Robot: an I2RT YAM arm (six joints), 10 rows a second.
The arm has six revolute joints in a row. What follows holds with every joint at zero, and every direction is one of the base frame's. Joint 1 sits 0.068 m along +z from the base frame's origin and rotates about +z. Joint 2 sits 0.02 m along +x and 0.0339 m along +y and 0.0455 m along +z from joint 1 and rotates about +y. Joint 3 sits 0.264 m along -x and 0.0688 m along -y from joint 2 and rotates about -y. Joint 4 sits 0.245 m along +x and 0.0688 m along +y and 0.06 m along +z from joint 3 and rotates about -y. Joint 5 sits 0.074 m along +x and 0.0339 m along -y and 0.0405 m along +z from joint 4 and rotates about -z. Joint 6 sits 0.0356 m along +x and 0.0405 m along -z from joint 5 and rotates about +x. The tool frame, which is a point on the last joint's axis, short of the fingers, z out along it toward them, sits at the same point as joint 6; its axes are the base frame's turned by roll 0, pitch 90 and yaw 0 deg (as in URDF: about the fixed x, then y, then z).
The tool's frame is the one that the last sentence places.
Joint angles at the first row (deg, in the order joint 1, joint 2, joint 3, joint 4, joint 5, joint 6):
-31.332, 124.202, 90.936, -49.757, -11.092, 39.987
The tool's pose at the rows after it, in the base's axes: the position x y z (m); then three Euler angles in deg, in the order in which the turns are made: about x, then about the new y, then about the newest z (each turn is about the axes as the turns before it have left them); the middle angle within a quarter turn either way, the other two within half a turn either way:
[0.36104, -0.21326, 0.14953, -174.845, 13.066, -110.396]
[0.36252, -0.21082, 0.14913, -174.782, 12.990, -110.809]
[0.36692, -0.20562, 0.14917, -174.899, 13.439, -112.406]
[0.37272, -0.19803, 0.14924, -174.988, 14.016, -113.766]
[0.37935, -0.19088, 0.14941, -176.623, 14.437, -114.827]
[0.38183, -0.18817, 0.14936, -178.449, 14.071, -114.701]
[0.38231, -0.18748, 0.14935, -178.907, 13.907, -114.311]
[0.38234, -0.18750, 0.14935, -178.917, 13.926, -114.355]
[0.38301, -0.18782, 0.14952, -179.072, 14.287, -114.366]
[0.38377, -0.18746, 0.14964, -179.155, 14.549, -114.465]
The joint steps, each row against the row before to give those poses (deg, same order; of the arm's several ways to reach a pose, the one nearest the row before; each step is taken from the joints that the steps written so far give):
-0.175, -1.378, 0.087, 0.174, -0.022, -0.460
0.393, 0.045, -0.021, 0.044, 0.043, -0.021
0.919, 0.022, 0.000, 0.655, 0.023, -0.612
1.288, 0.000, -0.044, 0.853, 0.021, 0.021
1.400, 0.021, -0.001, 1.378, 1.487, 0.133
0.634, 0.001, -0.021, 0.567, 1.879, 0.371
0.153, -0.001, 0.000, 0.066, 0.503, 0.437
0.000, 0.000, -0.002, 0.024, 0.000, -0.044
0.000, 0.001, 0.004, 0.390, -0.022, 0.000
0.087, -0.001, -0.001, 0.284, -0.022, 0.001

